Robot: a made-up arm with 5 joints.
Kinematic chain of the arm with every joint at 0, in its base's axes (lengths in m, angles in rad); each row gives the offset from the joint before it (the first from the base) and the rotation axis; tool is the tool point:
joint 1: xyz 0 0 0.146 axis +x
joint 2: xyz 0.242 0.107 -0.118 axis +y
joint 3: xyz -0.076 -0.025 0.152 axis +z
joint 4: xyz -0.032 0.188 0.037 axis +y
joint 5: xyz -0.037 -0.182 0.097 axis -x
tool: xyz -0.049 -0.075 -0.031
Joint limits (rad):
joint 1: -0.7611..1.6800
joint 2: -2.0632..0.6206
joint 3: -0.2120..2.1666
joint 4: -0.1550..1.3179
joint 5: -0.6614..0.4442
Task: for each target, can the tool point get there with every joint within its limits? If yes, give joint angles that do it. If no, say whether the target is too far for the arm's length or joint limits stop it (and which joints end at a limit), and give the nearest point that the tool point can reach.
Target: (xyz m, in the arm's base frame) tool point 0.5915 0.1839 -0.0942
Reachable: no: joint limits stop it (at a limit: joint 1, joint 2, joint 4, joint 5) | nearest point 0.4119 0.1820 0.1471 | short by 0.301 m
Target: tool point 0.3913 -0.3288 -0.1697
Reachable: no: joint limits stop it (at a limit: joint 1, joint 2, joint 4, joint 5) | nearest point 0.1561 -0.2363 -0.1606 | short by 0.253 m
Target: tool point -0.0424 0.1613 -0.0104
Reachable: yes | joints 0.7400 -1.2719 0.0947 0.0565 -0.2764
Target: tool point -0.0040 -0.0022 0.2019
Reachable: yes | joints 0.0925 -0.9255 1.4801 0.4578 0.2130
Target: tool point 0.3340 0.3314 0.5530
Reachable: no: joint limits stop it (at a limit: joint 3, joint 4, joint 5) | nearest point 0.2956 0.1512 0.3317 | short by 0.288 m
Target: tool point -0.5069 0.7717 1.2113
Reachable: no: too far | nearest point -0.0019 0.2736 0.3379 | short by 1.125 m
